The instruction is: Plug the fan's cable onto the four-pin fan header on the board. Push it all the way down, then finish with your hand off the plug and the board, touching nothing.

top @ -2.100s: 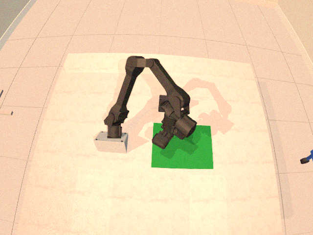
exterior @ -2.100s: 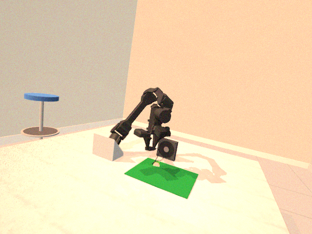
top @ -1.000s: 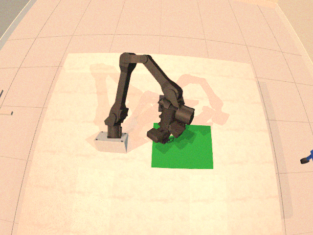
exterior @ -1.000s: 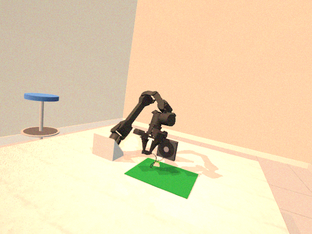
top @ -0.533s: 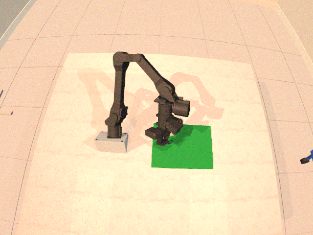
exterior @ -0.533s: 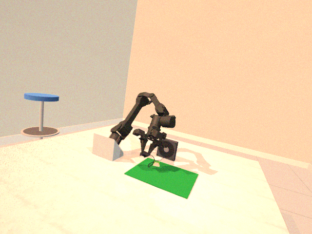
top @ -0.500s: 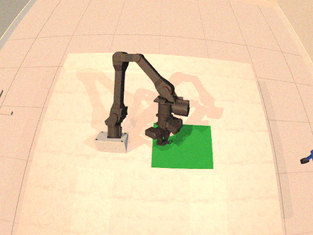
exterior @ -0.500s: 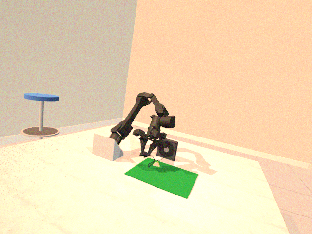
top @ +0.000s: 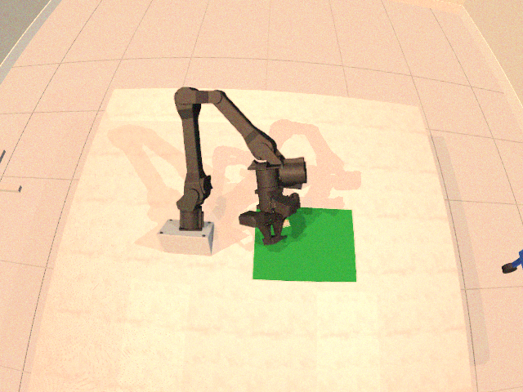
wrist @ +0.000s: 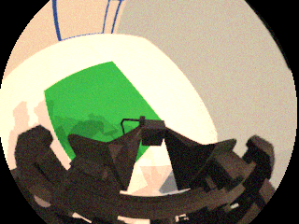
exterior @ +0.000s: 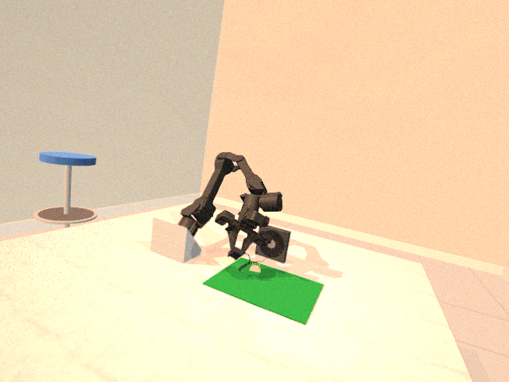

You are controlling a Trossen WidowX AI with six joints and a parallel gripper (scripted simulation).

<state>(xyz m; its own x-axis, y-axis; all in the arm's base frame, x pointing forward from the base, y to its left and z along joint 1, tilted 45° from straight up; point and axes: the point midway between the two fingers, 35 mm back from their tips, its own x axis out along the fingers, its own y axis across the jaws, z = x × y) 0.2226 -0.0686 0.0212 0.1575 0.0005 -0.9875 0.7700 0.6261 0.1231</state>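
The pale four-pin header lies 90 mm to the left of my gripper tip, 80 mm below it and 40 mm ahead of it. Also, from my gripper tip: green board: 100 mm below, 100 mm ahead, 30 mm to the left; dark plug: 10 mm behind; dark square fan: 230 mm to the left, 50 mm ahead, 20 mm below.
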